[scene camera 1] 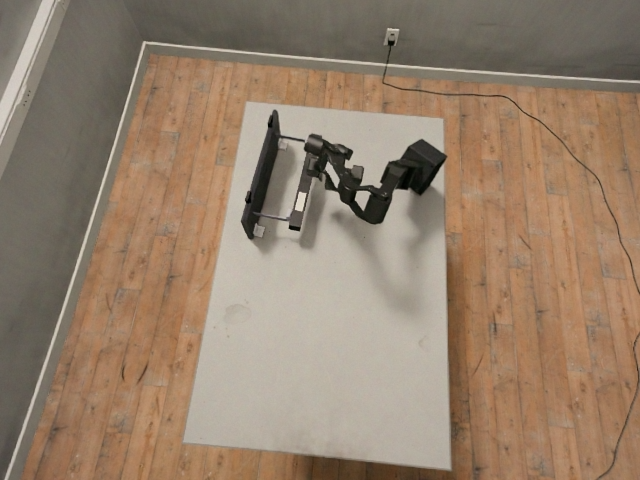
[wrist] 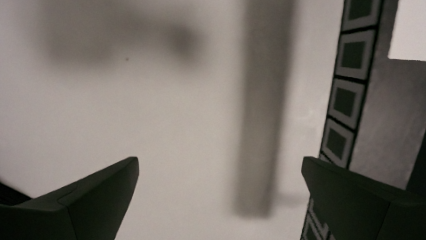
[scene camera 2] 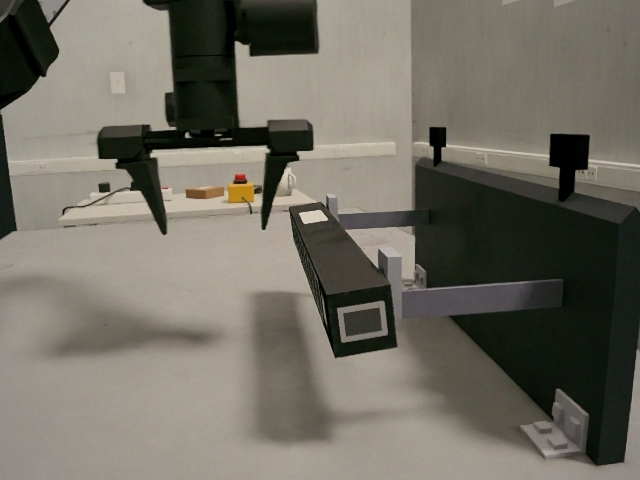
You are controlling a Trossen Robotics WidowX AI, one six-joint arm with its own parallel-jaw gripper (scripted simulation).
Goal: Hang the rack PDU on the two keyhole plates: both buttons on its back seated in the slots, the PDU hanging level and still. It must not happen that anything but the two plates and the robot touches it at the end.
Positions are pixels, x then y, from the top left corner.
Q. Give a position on a rack PDU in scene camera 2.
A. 354, 299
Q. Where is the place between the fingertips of my gripper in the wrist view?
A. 222, 164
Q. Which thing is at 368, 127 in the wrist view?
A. A rack PDU.
